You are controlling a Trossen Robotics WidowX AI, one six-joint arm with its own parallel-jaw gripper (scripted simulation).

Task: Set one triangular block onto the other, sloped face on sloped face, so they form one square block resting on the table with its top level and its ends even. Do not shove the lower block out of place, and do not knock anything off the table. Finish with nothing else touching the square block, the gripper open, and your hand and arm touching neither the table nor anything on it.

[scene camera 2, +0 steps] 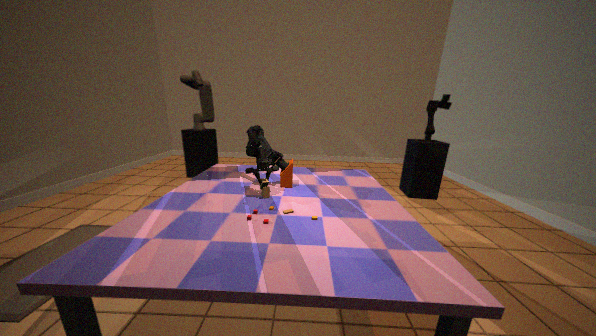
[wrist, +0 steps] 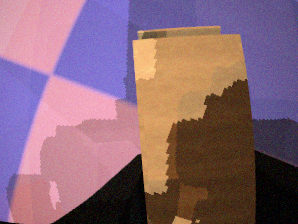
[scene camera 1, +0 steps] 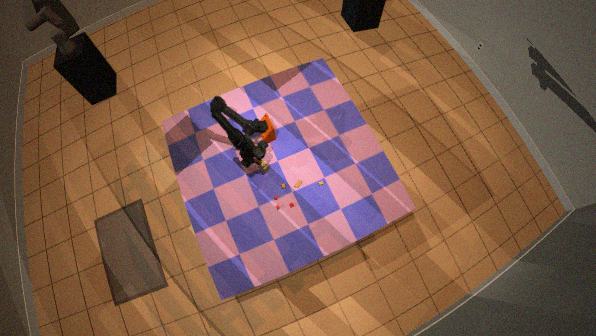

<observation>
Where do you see a tan block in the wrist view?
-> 197,147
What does my gripper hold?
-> A tan block.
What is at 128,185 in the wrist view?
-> My gripper.
</observation>
